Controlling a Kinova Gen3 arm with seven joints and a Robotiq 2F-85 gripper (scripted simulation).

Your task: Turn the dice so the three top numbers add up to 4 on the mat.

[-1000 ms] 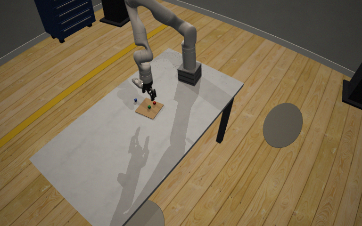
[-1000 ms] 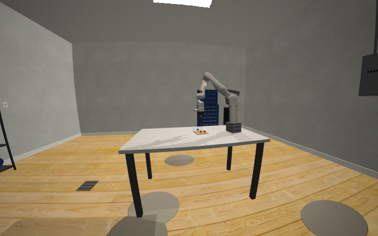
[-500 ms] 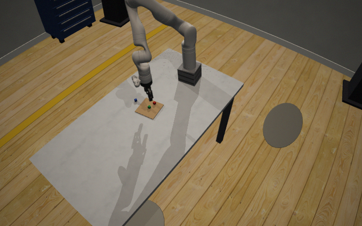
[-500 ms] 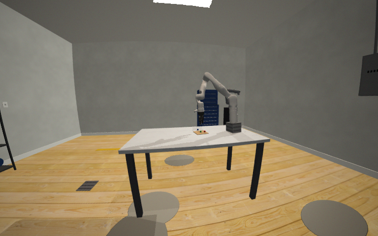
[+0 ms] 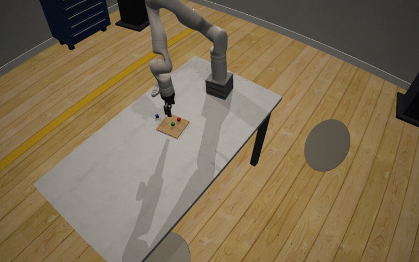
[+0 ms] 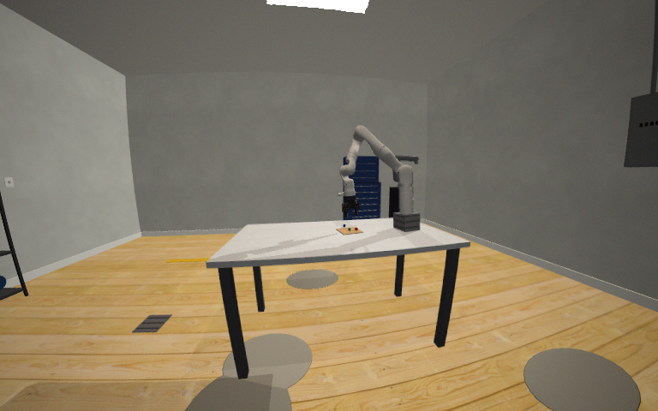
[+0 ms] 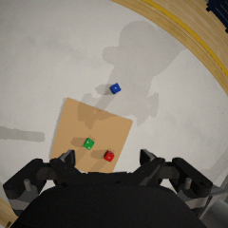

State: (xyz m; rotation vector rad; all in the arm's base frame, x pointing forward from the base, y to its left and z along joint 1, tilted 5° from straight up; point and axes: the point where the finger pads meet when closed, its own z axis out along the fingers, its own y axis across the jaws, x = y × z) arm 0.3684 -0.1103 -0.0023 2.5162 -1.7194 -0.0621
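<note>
Now: the blue die 100 mm to the right of my hand, 90 mm below it and 20 mm ahead of it. From my hand the other things lie so: tan mat (100 mm below, 30 mm ahead, 20 mm to the left); green die (90 mm below, 30 mm ahead, 20 mm to the left); red die (90 mm below, 30 mm to the left, 20 mm behind).
</note>
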